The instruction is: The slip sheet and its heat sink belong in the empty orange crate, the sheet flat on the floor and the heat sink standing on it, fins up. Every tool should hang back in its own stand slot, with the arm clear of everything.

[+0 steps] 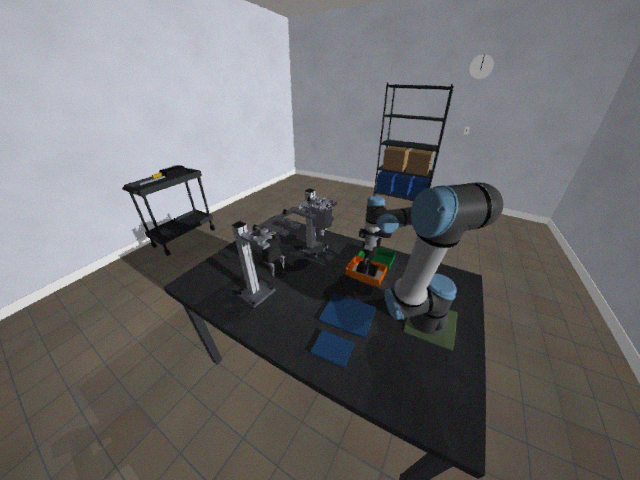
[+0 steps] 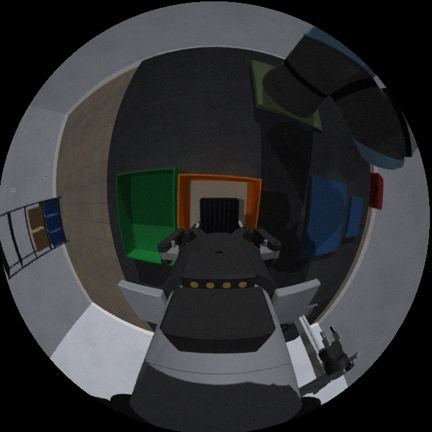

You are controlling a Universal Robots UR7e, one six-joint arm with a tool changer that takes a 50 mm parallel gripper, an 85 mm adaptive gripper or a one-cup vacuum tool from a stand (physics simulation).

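Places are measured from the arm's base along level axes (x ahead, y left, z up), in metres.
Pixels of known places: arm's base, origin of its link: [image 1: 427, 319].
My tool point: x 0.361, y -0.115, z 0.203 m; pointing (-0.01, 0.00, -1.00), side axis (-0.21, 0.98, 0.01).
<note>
Ahead of a thing's pixels: the offset from my tool point to its top centre. "spot": to the spot under its first point.
My gripper [image 1: 368, 262] [image 2: 219, 228], the adaptive one with linked fingers, points down into the orange crate {dz -0.172, dx +0.003, dy -0.003 m} [image 1: 366, 279] [image 2: 254, 200] and is shut on the black heat sink {dz -0.160, dx -0.002, dy +0.001 m} [image 1: 363, 269] [image 2: 219, 212]. The heat sink is upright, fins up, inside the crate walls. The pale slip sheet [image 2: 219, 189] lies flat on the crate floor and shows behind and beside the heat sink. The heat sink's underside is hidden, so I cannot tell whether it touches the sheet. The parallel gripper [image 1: 271, 254] and the vacuum tool {dz +0.149, dx +0.266, dy +0.027 m} [image 1: 321, 218] hang at the stand.
A green crate {dz -0.172, dx +0.011, dy -0.143 m} [image 1: 387, 257] [image 2: 123, 215] stands right beside the orange one. Two blue mats {spot: dz -0.205, dx -0.066, dy +0.297 m} [image 1: 347, 314] {spot: dz -0.205, dx -0.109, dy +0.466 m} [image 1: 333, 348] lie nearer the front table edge. The stand's near post {spot: dz -0.023, dx +0.351, dy +0.459 m} [image 1: 248, 263] rises at the left. The arm's base is on a green plate [image 1: 447, 338] [image 2: 257, 85].
</note>
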